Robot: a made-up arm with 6 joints.
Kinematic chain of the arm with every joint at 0, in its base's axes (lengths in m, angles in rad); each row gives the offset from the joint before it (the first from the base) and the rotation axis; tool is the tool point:
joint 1: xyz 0 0 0.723 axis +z
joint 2: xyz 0.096 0 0 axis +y
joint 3: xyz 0 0 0.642 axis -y
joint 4: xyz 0 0 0.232 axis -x
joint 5: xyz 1.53 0 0 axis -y
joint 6: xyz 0.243 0 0 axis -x
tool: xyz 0 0 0
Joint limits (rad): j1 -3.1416..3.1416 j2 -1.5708..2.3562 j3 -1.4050..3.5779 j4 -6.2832..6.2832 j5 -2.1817..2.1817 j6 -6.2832..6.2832
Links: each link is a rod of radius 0.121 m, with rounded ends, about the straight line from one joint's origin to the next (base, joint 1, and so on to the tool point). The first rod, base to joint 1, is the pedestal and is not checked.
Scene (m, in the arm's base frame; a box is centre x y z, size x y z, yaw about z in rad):
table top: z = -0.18
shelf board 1: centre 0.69 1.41 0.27 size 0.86 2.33 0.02 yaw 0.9
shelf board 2: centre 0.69 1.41 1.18 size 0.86 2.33 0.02 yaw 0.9
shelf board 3: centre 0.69 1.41 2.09 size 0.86 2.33 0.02 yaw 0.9
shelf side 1: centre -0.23 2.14 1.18 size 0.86 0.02 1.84 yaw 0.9
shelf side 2: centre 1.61 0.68 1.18 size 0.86 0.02 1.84 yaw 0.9
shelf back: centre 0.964 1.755 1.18 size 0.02 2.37 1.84 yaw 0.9
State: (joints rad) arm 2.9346 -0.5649 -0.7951 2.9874 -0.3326 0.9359
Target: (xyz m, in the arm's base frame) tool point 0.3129 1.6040 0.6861
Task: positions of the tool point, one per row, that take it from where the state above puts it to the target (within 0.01 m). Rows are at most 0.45 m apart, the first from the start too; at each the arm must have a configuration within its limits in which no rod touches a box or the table.
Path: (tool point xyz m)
1: -1.3916 0.7121 1.0894
2: -1.1807 1.0588 1.0112
3: -0.8815 1.3406 0.9315
4: -0.5148 1.5347 0.8507
5: -0.1066 1.6252 0.7688
6: 0.3129 1.6040 0.6861

